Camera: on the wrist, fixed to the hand. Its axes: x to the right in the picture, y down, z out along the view.
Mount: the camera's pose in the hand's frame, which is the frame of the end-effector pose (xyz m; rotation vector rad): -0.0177 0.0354 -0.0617 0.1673 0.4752 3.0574
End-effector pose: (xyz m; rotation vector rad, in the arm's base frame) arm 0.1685 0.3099 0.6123 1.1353 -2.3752 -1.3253
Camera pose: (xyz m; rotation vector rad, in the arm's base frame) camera 0.1927 0.2934 0.6795 -1.6815 -0.9596 0.4461
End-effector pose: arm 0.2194 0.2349 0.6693 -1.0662 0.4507 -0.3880
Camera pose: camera 0.1749 0.2134 0.6152 0.7585 1.7244 2.0109
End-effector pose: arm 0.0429 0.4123 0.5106 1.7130 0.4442 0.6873
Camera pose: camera -0.0130 0.4383 0.5503 -0.4922 1.5940 -1.7720
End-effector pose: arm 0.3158 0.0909 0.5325 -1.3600 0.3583 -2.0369
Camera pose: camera 0.2778 0.0681 0.4741 0.5630 1.1303 0.4728
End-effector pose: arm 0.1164 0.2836 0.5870 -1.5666 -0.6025 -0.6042
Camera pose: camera 0.1262 0.2190 0.5538 -0.5170 1.9437 1.3546
